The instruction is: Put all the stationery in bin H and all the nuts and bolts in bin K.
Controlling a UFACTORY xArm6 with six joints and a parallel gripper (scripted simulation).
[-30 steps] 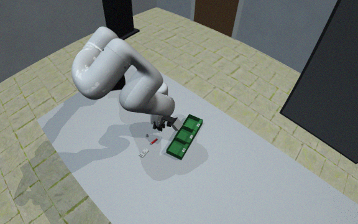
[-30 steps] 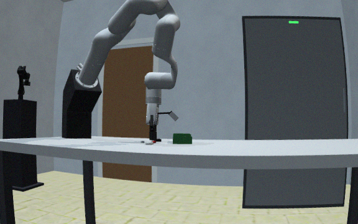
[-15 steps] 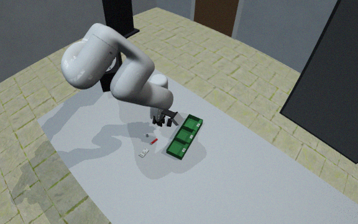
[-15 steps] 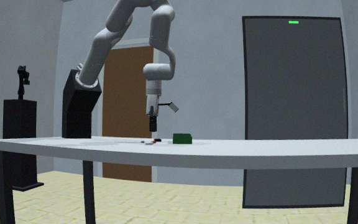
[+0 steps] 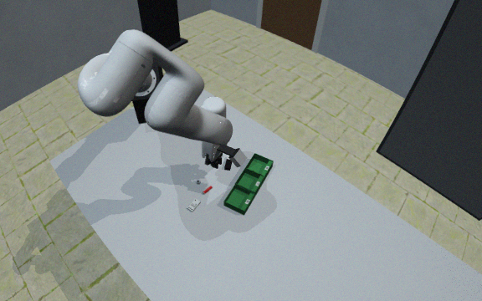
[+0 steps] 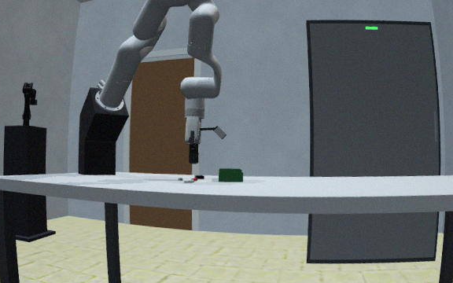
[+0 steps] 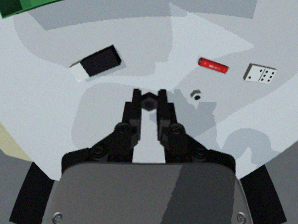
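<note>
Right now the red stick is 2 cm ahead of my hand, 8 cm to the right of it and 8 cm below it. The rest, counted from my hand: black nut 2 cm below; then green three-compartment bin 13 cm ahead, 4 cm to the left, 6 cm below; then white domino 2 cm ahead, 16 cm to the right, 8 cm below.
</note>
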